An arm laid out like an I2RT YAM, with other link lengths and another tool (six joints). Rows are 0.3 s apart.
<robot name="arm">
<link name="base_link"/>
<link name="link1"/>
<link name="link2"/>
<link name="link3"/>
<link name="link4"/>
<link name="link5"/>
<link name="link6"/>
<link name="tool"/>
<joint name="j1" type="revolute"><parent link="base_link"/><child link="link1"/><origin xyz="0 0 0.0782" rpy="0 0 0"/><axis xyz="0 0 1"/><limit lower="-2.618" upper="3.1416"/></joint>
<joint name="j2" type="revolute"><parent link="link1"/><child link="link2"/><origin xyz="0.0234 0.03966 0.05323" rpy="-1.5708 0 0"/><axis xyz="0 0 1"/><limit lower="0" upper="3.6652"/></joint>
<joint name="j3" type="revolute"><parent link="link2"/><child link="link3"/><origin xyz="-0.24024 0 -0.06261" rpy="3.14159 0 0"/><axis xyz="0 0 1"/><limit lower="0" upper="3.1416"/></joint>
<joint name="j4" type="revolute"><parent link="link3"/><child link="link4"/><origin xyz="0.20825 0.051 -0.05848" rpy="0 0 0"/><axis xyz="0 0 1"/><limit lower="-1.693" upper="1.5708"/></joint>
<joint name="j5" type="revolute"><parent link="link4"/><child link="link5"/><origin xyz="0.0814 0.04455 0.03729" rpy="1.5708 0 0"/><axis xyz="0 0 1"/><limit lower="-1.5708" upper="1.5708"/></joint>
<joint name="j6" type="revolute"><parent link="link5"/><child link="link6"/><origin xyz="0.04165 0 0.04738" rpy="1.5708 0 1.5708"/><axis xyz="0 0 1"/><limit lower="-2.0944" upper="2.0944"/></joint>
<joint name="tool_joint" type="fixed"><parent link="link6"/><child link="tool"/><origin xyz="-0.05 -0.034 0.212" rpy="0 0.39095 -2.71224"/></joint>
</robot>
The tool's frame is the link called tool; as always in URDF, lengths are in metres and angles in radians.
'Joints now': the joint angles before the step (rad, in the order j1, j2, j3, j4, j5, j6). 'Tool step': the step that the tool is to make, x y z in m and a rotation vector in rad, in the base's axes. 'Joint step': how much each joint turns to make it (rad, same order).
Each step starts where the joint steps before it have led.
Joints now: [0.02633 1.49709 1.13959 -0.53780 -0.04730 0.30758]
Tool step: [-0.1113 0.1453 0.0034 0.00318 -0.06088 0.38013]
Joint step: [0.40196 -0.31884 -0.28813 0.02932 0.02211 0.00968]
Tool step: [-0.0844 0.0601 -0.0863 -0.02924 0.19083 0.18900]
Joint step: [0.23725 0.09451 -0.16938 0.08917 -0.03041 0.08261]
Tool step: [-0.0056 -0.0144 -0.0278 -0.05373 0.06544 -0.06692]
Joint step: [0.01981 0.05059 -0.01724 -0.01439 0.04396 0.07478]
